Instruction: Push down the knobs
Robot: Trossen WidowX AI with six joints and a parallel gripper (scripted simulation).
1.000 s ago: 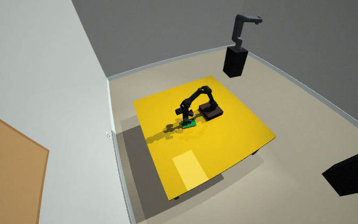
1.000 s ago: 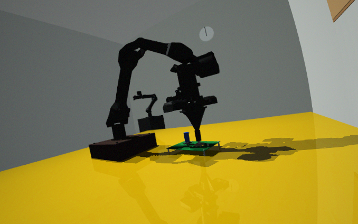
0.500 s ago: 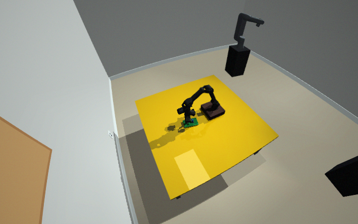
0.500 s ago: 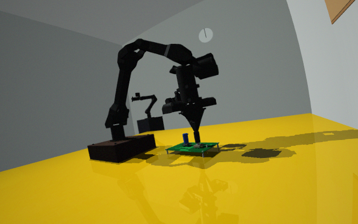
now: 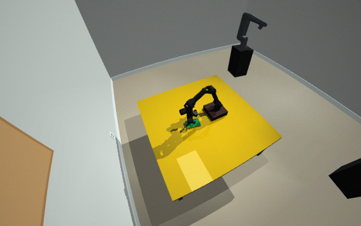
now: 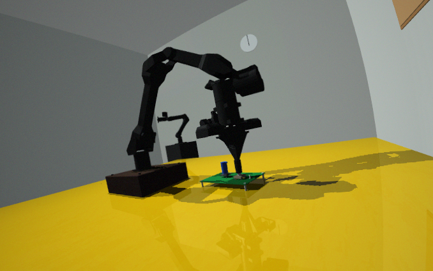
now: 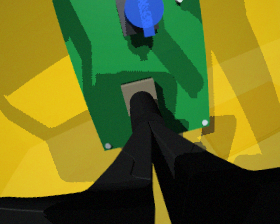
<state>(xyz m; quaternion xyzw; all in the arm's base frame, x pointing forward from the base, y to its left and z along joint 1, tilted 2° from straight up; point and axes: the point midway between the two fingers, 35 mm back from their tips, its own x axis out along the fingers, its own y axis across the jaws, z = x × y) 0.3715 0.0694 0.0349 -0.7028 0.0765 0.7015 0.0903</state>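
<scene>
Right now my gripper tip is 20 mm above the black knob. From my gripper tip the other things lie so: blue knob: 60 mm behind, 20 mm below, 10 mm to the left.
</scene>
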